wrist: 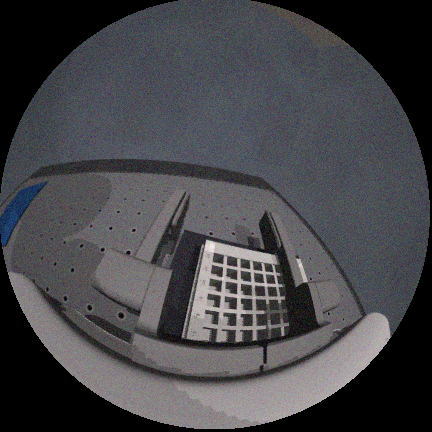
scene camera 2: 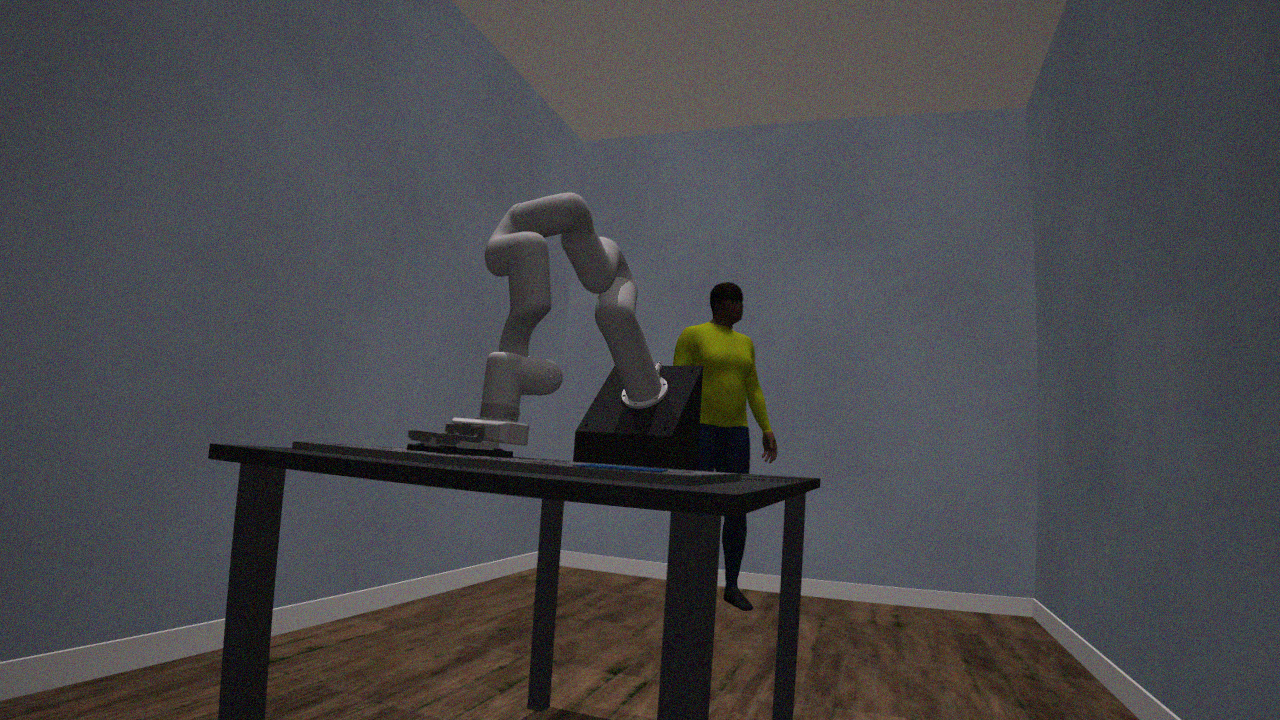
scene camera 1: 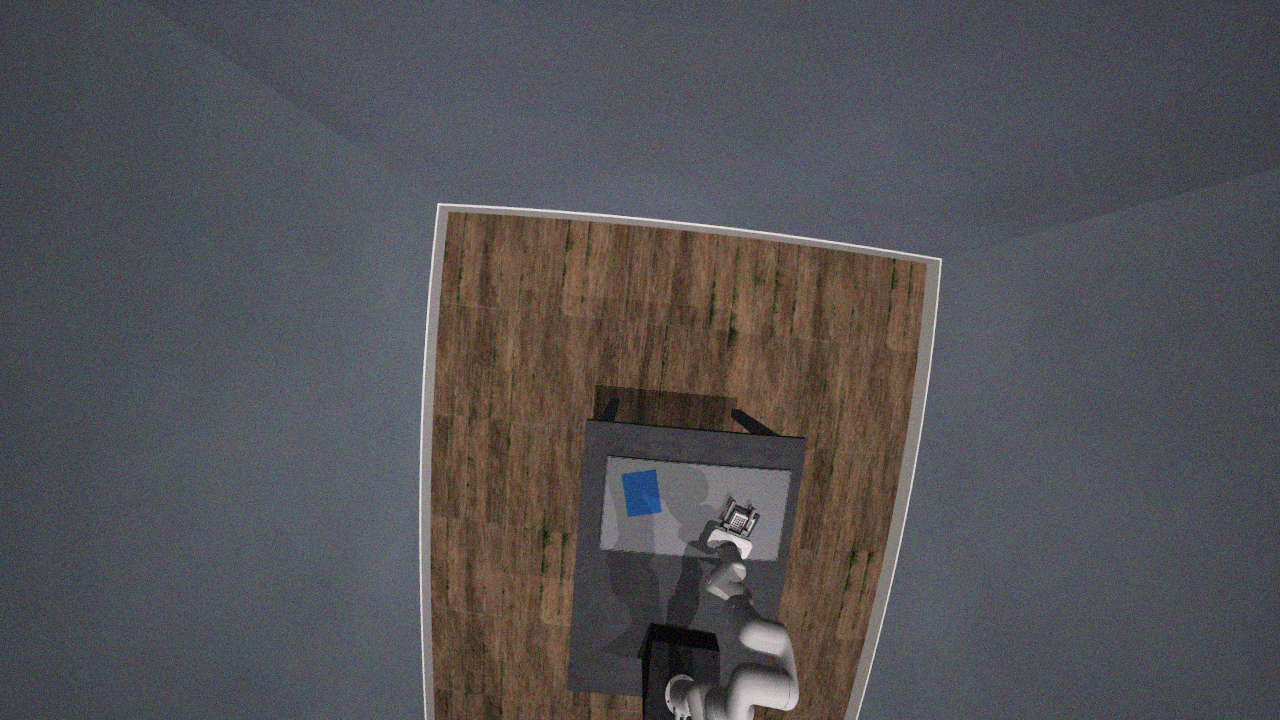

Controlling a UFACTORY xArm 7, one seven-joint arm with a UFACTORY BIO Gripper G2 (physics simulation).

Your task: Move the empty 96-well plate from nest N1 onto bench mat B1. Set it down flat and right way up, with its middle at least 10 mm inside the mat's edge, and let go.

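Frame: origin at the arm's base, x down, y right, z back, level; centimetres.
Seen in the pictures: hand at its tool point: (wrist: 227, 223) (scene camera 2: 433, 437) (scene camera 1: 741, 509); arm's base at its link origin: (scene camera 2: 645, 393) (scene camera 1: 681, 695).
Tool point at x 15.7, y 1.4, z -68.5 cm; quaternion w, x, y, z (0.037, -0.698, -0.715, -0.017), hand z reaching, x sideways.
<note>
Pixels of each thing's middle, then the offset from my tool point to it. Level surfaces: height alone.
- white 96-well plate at the middle of its body: (wrist: 262, 342) (scene camera 2: 461, 443) (scene camera 1: 737, 529) dx +0.8, dy +1.8, dz +8.5 cm
- dark nest at the middle of its body: (wrist: 252, 342) (scene camera 2: 460, 450) (scene camera 1: 736, 528) dx +2.0, dy +1.8, dz +8.5 cm
- blue mat at its surface level: dx +2.5 cm
- grey perforated board at its surface level: dx +2.7 cm
- dark table at its surface level: dx +4.1 cm
The white 96-well plate (scene camera 1: 740, 518) (wrist: 242, 295) lies flat, wells up, in the dark nest (scene camera 2: 460, 450) (wrist: 182, 290) on the right of the board in scene camera 1. My gripper (scene camera 1: 742, 504) (scene camera 2: 431, 436) (wrist: 227, 207) is shut to its narrow stand, low over the nest, with nothing held. In the wrist view a strip of dark nest shows between the left finger and the plate, and the right finger covers the plate's right side. The plate's near edge is hidden by the gripper body. The blue mat (scene camera 1: 641, 494) (scene camera 2: 622, 467) (wrist: 20, 210) lies at the left.
A grey perforated board (scene camera 1: 769, 479) (wrist: 135, 190) bears the nest and mat on the dark table (scene camera 1: 617, 626) (scene camera 2: 751, 492). The arm's black pedestal (scene camera 1: 682, 658) (scene camera 2: 640, 429) stands behind it. A person in a yellow top (scene camera 2: 723, 367) stands beyond the table.
</note>
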